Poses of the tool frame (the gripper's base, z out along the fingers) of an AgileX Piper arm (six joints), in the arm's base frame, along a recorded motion.
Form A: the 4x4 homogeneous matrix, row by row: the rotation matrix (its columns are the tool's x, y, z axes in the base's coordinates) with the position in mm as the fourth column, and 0 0 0 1 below. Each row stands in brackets.
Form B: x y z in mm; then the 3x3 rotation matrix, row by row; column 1 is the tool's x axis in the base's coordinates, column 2 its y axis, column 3 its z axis. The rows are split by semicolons. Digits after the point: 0 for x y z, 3 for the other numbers.
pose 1, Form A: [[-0.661, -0.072, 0.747, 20], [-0.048, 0.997, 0.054, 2], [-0.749, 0.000, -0.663, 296], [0, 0, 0, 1]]
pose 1, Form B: 20, 2, 296; -0.661, -0.072, 0.747; -0.048, 0.997, 0.054; -0.749, 0.000, -0.663
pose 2, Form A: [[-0.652, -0.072, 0.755, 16], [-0.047, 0.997, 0.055, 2], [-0.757, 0.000, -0.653, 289], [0, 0, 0, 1]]
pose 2, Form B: 16, 2, 289; -0.652, -0.072, 0.755; -0.047, 0.997, 0.055; -0.757, 0.000, -0.653
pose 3, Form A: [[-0.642, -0.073, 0.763, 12], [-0.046, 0.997, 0.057, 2], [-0.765, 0.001, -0.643, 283], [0, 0, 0, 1]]
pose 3, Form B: 12, 2, 283; -0.642, -0.073, 0.763; -0.046, 0.997, 0.057; -0.765, 0.001, -0.643
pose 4, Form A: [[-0.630, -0.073, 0.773, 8], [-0.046, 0.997, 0.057, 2], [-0.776, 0.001, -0.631, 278], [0, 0, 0, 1]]
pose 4, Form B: 8, 2, 278; -0.630, -0.073, 0.773; -0.046, 0.997, 0.057; -0.776, 0.001, -0.631
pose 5, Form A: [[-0.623, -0.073, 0.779, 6], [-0.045, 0.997, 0.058, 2], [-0.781, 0.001, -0.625, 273], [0, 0, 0, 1]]
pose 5, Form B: 6, 2, 273; -0.623, -0.073, 0.779; -0.045, 0.997, 0.058; -0.781, 0.001, -0.625
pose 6, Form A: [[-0.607, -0.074, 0.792, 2], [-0.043, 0.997, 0.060, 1], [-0.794, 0.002, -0.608, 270], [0, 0, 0, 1]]
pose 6, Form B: 2, 1, 270; -0.607, -0.074, 0.792; -0.043, 0.997, 0.060; -0.794, 0.002, -0.608
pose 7, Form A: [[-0.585, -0.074, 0.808, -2], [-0.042, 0.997, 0.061, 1], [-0.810, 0.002, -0.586, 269], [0, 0, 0, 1]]
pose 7, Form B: -2, 1, 269; -0.585, -0.074, 0.808; -0.042, 0.997, 0.061; -0.810, 0.002, -0.586
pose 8, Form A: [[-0.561, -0.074, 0.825, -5], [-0.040, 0.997, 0.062, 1], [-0.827, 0.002, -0.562, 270], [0, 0, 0, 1]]
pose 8, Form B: -5, 1, 270; -0.561, -0.074, 0.825; -0.040, 0.997, 0.062; -0.827, 0.002, -0.562
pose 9, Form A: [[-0.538, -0.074, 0.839, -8], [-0.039, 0.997, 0.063, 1], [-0.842, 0.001, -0.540, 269], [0, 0, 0, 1]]
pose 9, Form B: -8, 1, 269; -0.538, -0.074, 0.839; -0.039, 0.997, 0.063; -0.842, 0.001, -0.540
